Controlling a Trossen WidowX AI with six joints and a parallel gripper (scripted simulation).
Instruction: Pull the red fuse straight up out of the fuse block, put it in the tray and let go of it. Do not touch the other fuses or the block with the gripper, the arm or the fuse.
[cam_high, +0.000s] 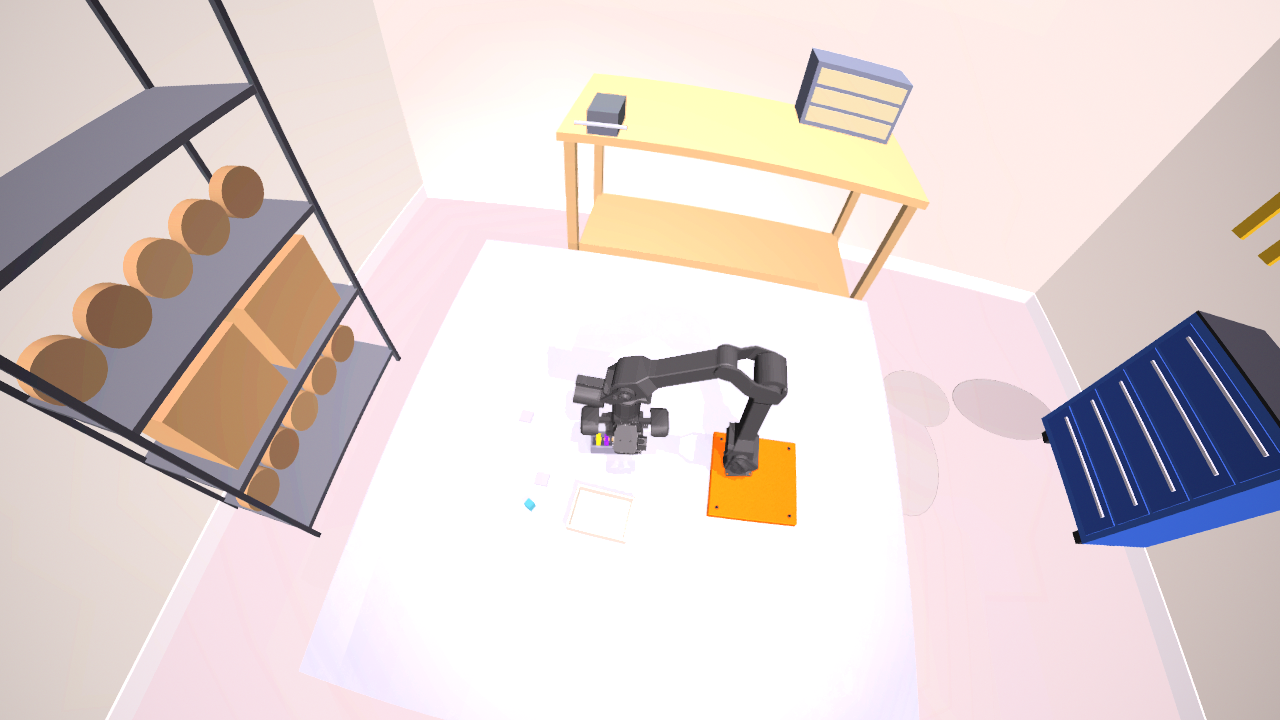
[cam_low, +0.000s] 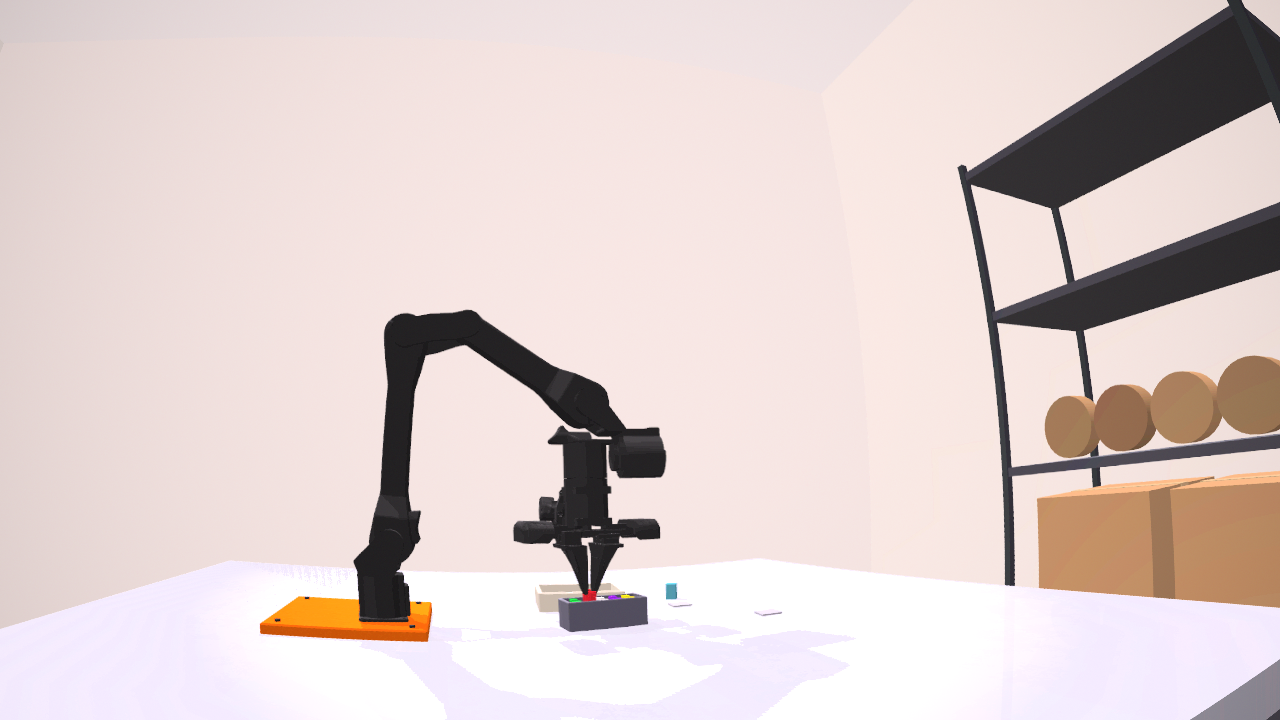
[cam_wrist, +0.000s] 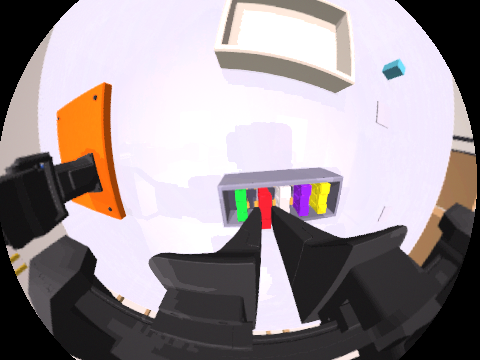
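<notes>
My gripper tip is now 17 cm to the right of the shallow beige tray, 4 cm short of it and 4 cm above it. The rest, counted from my gripper tip: red fuse 1 cm below.
</notes>
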